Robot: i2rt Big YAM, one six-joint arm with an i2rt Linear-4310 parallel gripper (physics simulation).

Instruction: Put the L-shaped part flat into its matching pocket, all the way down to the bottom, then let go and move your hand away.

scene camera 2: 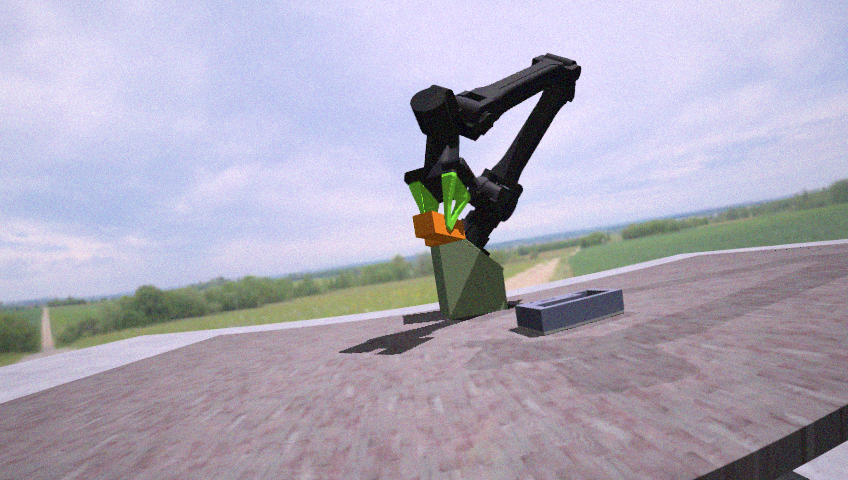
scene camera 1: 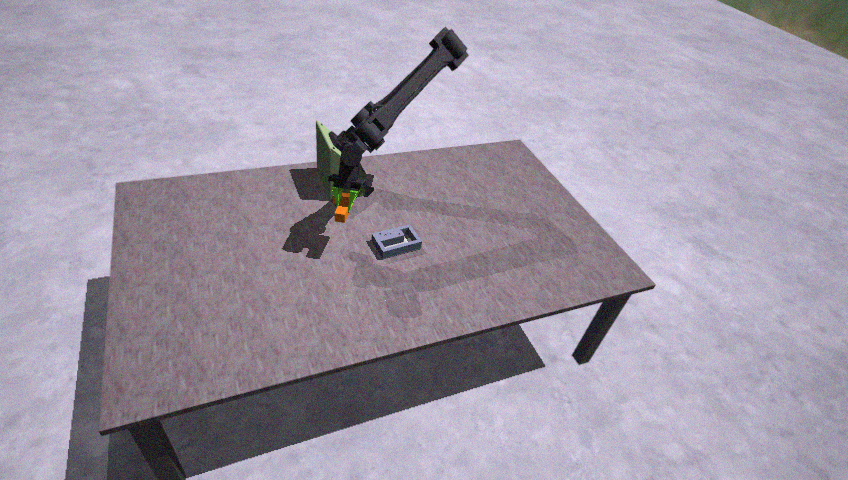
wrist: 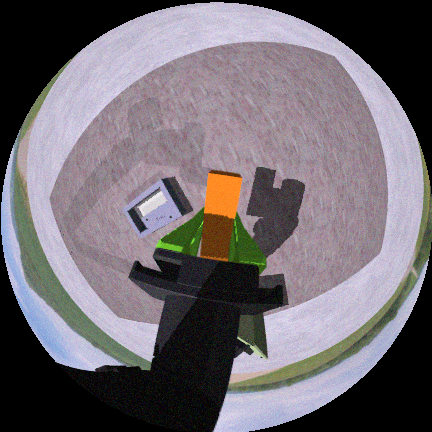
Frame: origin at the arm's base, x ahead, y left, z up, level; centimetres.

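Where they show: gripper, fingertip midpoint: (scene camera 2: 438,231) (scene camera 1: 343,210) (wrist: 219,212); arm's base, origin of the base link: (scene camera 2: 463,245).
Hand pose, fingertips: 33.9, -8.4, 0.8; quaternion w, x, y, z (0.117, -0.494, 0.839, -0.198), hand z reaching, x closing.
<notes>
Each offset is from my fingertips to the centre of the thing, as dx, dy, dz. Level surfaces: height alone.
The orange L-shaped part {-1.7, -0.8, +0.4} (scene camera 1: 340,214) (scene camera 2: 429,227) (wrist: 223,195) is held between the green fingers of my gripper (scene camera 2: 439,223) (wrist: 219,212), well above the table. In the wrist view one bar of it points away from the palm; the rest is partly hidden by the fingers. My gripper is shut on it. The blue-grey pocket block {+2.1, +17.5, -14.5} (scene camera 1: 410,249) (scene camera 2: 583,312) (wrist: 160,220) lies on the table with its opening up. It is to the right of and lower than the part in both scene views, and to the left of the part in the wrist view. The part and the block are apart.
The green angled base plate (scene camera 1: 326,155) (scene camera 2: 470,285) (wrist: 254,330) stands at the table's back edge, close behind the gripper. The brown table {dz -16.4} (scene camera 1: 238,333) (scene camera 2: 297,404) (wrist: 310,110) carries the block, and dark shadows of the arm fall across it.
</notes>
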